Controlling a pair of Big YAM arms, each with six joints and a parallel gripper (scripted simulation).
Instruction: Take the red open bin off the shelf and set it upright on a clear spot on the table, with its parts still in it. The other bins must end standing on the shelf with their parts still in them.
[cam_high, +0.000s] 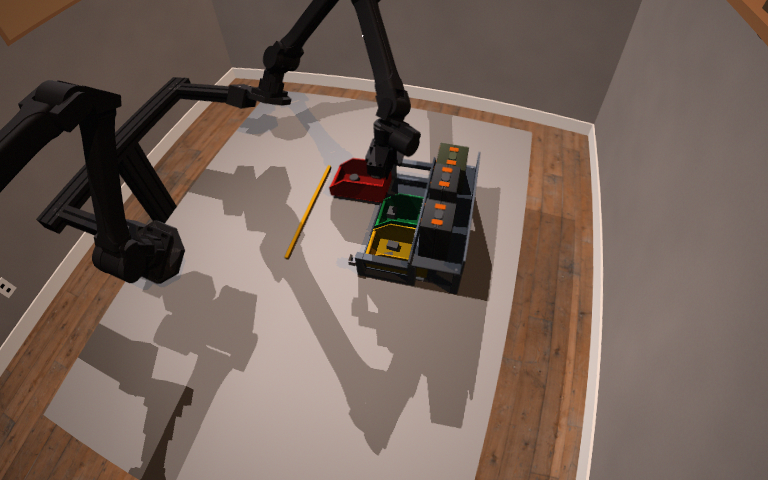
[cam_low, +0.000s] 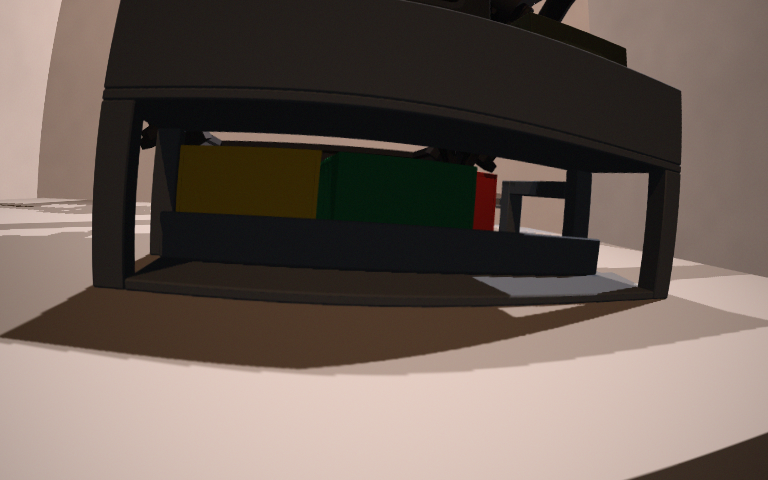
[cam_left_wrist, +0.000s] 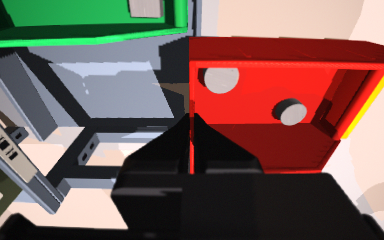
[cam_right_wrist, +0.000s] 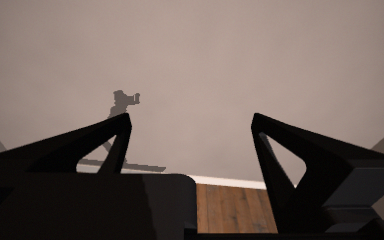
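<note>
Right now the red open bin is 80 mm behind my left hand and 30 mm below it. Also, from my left hand: grey shelf (120 mm ahead, 100 mm to the right, 10 mm below); green bin (90 mm ahead, 100 mm to the right, 40 mm below).
</note>
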